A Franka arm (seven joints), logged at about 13 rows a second.
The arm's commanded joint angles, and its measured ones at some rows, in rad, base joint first. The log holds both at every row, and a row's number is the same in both.
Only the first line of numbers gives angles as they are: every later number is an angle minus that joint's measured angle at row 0.
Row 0, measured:
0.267 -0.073 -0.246 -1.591 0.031 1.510 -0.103
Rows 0 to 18, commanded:
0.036 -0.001 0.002 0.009 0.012 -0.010 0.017
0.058 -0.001 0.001 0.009 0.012 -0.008 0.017
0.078 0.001 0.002 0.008 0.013 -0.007 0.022
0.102 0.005 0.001 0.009 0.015 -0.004 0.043
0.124 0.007 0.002 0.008 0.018 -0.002 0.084
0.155 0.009 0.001 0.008 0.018 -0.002 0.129
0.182 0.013 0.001 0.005 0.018 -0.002 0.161
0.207 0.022 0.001 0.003 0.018 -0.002 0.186
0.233 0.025 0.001 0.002 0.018 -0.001 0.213
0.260 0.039 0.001 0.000 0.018 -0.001 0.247
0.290 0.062 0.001 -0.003 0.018 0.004 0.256
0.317 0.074 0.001 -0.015 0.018 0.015 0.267
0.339 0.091 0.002 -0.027 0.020 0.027 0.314
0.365 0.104 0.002 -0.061 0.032 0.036 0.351
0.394 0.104 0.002 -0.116 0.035 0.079 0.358
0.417 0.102 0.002 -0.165 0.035 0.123 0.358
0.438 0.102 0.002 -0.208 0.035 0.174 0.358
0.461 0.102 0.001 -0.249 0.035 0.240 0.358
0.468 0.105 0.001 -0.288 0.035 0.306 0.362
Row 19, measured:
0.443 0.134 0.012 -0.209 0.025 0.222 0.347
